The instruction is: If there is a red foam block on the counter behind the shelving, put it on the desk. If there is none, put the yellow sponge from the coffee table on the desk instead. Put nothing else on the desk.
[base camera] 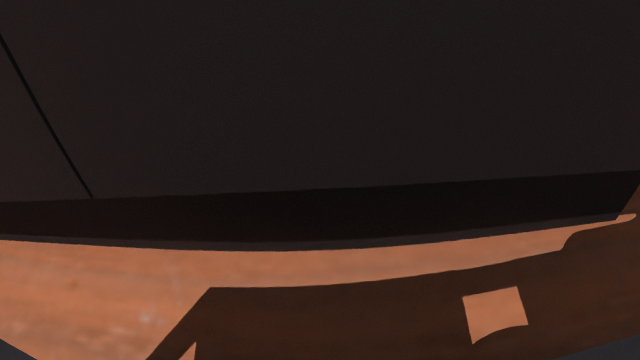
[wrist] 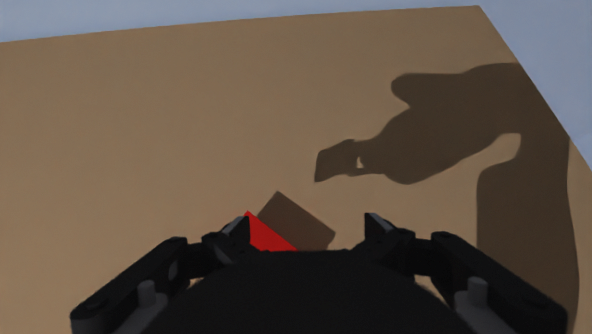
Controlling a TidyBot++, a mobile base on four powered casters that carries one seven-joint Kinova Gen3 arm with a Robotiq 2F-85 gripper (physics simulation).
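Frame: origin at the arm's base, x ahead, y left, z up, level; metres.
Seen in the pictures: gripper, fingertip midpoint: point(wrist: 306, 227).
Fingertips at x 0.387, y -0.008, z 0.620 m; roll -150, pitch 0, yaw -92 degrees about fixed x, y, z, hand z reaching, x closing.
Observation:
A point is followed by its place in that frame.
A red foam block point(wrist: 267, 237) @(x 0.390, y 0.033, z 0.558 m) lies on the tan counter point(wrist: 165, 110) @(x 0.615, y 0.225, z 0.514 m). In the wrist view a corner of it shows just inside the left fingertip; the rest is hidden behind the finger and the gripper's dark body. My gripper point(wrist: 306, 227) @(x 0.387, y -0.008, z 0.620 m) is open, its fingertips wide apart, over the counter. The block is nearer the left finger than the right one. I cannot tell how high the fingers are above the block. The yellow sponge, the coffee table and the desk do not show in these views.
The dark counter front point(base camera: 320, 100) @(x 0.287, y 0.006, z -0.173 m) stands close before the base, above the reddish wooden floor point(base camera: 75, 280) @(x 0.299, y 0.362, z -0.397 m). A pale blue wall point(wrist: 550, 60) @(x 0.850, y -0.715, z 0.354 m) borders the counter's far and right edges. The arm's shadow falls on the counter's right part.

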